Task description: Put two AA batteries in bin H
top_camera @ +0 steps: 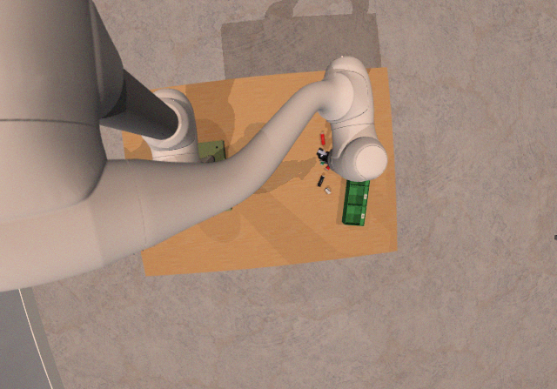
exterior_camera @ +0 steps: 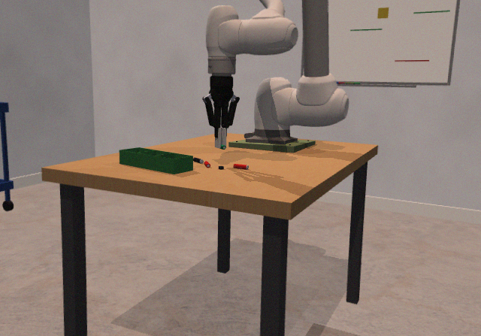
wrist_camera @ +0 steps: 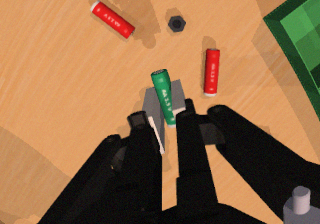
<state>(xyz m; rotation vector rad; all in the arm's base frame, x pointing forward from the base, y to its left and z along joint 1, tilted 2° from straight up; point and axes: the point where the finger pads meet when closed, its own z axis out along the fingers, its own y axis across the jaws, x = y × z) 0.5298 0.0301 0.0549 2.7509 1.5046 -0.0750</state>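
My hand is 16 cm to the left of the green bin row, 14 cm short of it and 7 cm above it. From my hand the other things lie so: green AA battery: 3 cm below; then small black round piece: 9 cm below, 5 cm ahead, 3 cm to the left; then black AA battery: 9 cm to the right, 9 cm below, 1 cm behind.
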